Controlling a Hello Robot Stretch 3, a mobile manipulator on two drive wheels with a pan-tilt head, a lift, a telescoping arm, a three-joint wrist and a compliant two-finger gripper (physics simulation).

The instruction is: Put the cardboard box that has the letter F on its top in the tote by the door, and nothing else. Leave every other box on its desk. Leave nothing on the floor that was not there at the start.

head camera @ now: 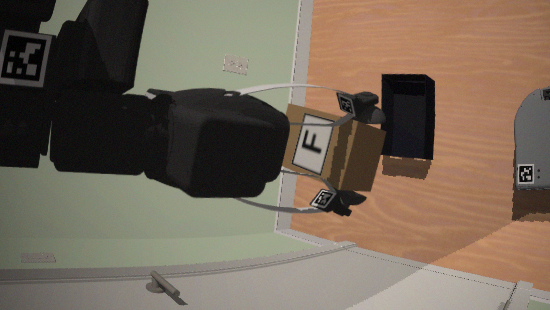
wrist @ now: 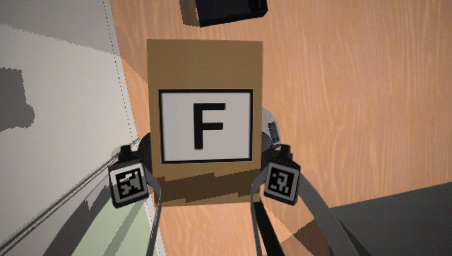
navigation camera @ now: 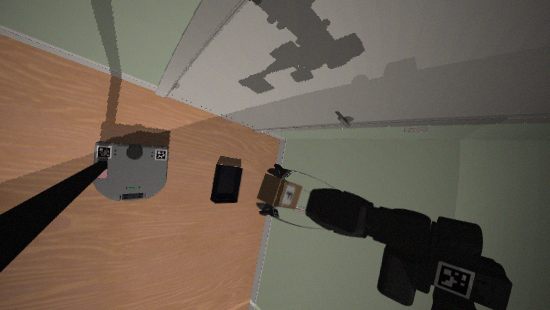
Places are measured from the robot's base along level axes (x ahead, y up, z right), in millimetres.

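Pixels of known places: gripper, between the fingertips: (head camera: 368,155) (wrist: 207,149) (navigation camera: 264,187); robot's base, origin of its link: (navigation camera: 134,151).
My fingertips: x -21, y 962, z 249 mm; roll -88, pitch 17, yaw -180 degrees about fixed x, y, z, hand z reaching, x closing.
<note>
Ahead of a thing's pixels: the offset from my fingertips to its top centre. "pt": to the spot under its first point. Level surfaces: height alone.
The cardboard box @(dx -7, dy +57, dz +27 mm) (head camera: 313,144) (navigation camera: 272,190) (wrist: 206,125) has a white label with a black F on its top. My gripper (head camera: 361,157) (navigation camera: 273,190) (wrist: 207,149) is shut on it, one fingertip at each side, and holds it in the air, label facing the wrist camera. The black tote @(dx -205, dy -862, dz +388 mm) (head camera: 429,120) (navigation camera: 225,201) (wrist: 232,19) stands open on the floor; its visible inside shows no box. In the head view the held box's far edge meets the tote's near edge; in the navigation view a gap shows between them. The box's underside is hidden.
My grey base (head camera: 540,135) (navigation camera: 131,172) stands on the wood floor @(dy -962 mm) (head camera: 475,65) (navigation camera: 200,250) beyond the tote. The grey door has a handle @(pt dx +269, dy -30, dz +514 mm) (head camera: 165,285) (navigation camera: 343,118). A green wall (head camera: 175,60) (navigation camera: 360,160) lies behind the arm. A dark grey surface (wrist: 405,215) shows at lower right in the wrist view.
</note>
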